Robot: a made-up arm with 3 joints.
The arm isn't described. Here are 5 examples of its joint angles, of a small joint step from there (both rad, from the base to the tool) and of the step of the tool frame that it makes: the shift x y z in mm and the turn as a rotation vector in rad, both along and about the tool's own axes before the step.
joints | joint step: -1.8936 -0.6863 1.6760 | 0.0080 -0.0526 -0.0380
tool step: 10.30 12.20 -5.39 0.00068 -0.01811 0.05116
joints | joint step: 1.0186 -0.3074 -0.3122 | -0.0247 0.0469 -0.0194
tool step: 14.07 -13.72 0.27 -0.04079 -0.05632 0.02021
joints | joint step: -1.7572 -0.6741 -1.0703 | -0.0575 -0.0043 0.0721
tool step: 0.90 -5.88 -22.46 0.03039 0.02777 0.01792
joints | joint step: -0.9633 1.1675 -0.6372 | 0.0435 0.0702 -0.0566
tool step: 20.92 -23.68 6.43 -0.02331 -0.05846 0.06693
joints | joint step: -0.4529 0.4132 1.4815 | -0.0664 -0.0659 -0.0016
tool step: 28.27 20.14 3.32 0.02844 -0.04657 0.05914
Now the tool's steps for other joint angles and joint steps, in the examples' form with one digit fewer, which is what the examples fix.
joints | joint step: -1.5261 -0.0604 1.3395 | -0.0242 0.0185 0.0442
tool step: 2.5 -4.4 7.2 -0.0052 0.0152 -0.0170
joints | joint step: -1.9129 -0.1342 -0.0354 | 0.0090 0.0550 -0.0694
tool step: 4.6 -13.8 11.9 -0.0526 -0.0757 0.0016
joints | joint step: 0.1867 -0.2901 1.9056 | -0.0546 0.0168 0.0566
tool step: 0.8 -7.3 19.7 -0.0082 -0.0002 -0.0213
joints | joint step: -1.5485 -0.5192 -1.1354 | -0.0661 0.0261 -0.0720
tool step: 11.5 -12.1 -27.2 0.0187 -0.1376 0.0359
